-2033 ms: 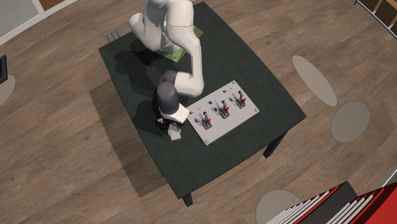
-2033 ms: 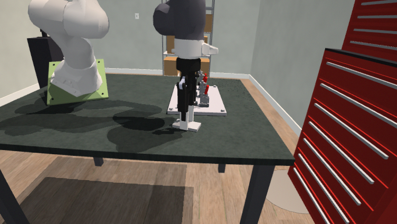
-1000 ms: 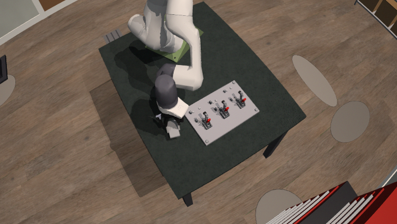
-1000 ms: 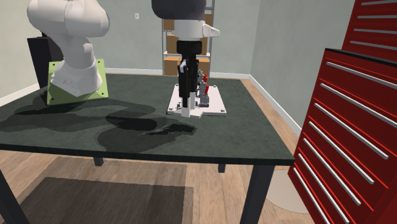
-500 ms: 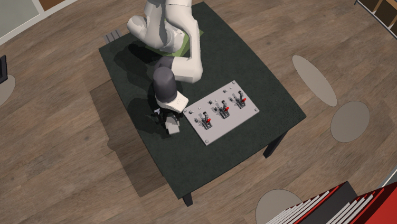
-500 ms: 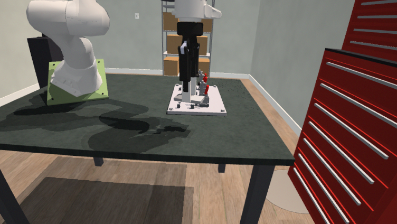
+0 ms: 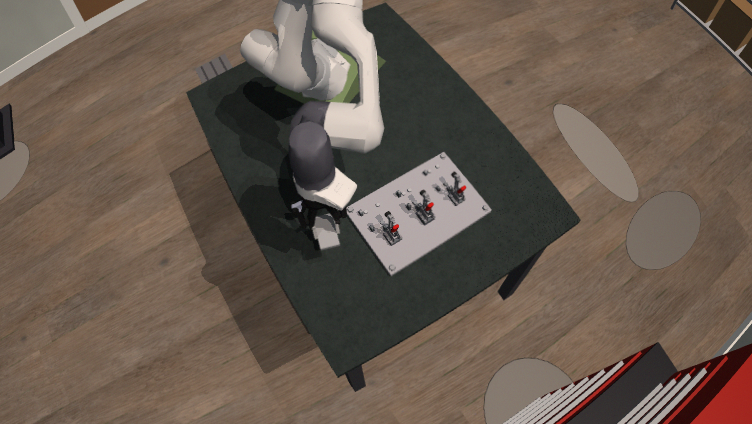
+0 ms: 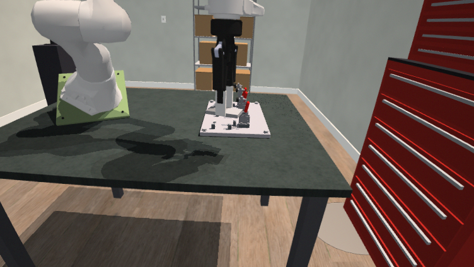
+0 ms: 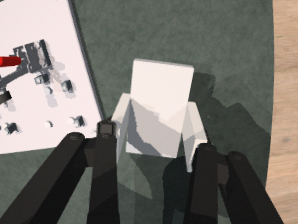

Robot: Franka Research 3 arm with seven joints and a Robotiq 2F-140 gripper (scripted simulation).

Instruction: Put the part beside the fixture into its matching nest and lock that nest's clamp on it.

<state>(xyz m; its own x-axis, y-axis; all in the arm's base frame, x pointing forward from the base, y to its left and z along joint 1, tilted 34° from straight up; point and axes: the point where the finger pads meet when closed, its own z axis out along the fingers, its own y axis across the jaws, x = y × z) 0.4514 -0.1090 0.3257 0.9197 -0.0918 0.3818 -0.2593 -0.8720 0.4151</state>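
Now: the part 3 cm below my hand. Also, from my hand: light grey fixture plate (3 cm ahead, 27 cm to the left, 14 cm below); clamp (5 cm ahead, 38 cm to the left, 10 cm below).
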